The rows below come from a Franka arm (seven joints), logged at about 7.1 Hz.
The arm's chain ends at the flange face. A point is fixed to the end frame.
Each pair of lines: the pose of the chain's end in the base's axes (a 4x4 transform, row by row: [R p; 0 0 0 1], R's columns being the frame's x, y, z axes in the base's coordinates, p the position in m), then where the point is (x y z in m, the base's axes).
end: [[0.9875, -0.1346, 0.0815, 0.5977], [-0.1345, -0.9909, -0.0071, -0.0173], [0.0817, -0.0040, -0.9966, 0.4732], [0, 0, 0, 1]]
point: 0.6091 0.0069 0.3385
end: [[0.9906, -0.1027, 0.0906, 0.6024], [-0.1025, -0.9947, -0.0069, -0.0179], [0.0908, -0.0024, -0.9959, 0.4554], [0, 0, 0, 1]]
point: 0.6142 0.0063 0.3207
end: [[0.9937, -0.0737, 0.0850, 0.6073], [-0.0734, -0.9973, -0.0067, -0.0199], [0.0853, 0.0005, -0.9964, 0.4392], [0, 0, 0, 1]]
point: 0.6176 0.0043 0.3044
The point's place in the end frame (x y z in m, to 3 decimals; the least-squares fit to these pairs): -0.003 -0.025 0.135
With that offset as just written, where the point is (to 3 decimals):
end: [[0.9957, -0.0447, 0.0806, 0.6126], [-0.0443, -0.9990, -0.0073, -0.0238], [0.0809, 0.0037, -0.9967, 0.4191], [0, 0, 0, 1]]
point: 0.622 0.000 0.284
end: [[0.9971, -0.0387, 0.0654, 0.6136], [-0.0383, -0.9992, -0.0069, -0.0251], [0.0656, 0.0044, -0.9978, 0.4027], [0, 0, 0, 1]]
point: 0.620 -0.001 0.268
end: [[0.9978, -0.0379, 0.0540, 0.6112], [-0.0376, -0.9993, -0.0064, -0.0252], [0.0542, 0.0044, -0.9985, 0.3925], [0, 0, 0, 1]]
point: 0.616 -0.001 0.257
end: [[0.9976, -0.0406, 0.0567, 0.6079], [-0.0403, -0.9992, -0.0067, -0.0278], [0.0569, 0.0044, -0.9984, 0.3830], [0, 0, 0, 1]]
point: 0.614 -0.004 0.248
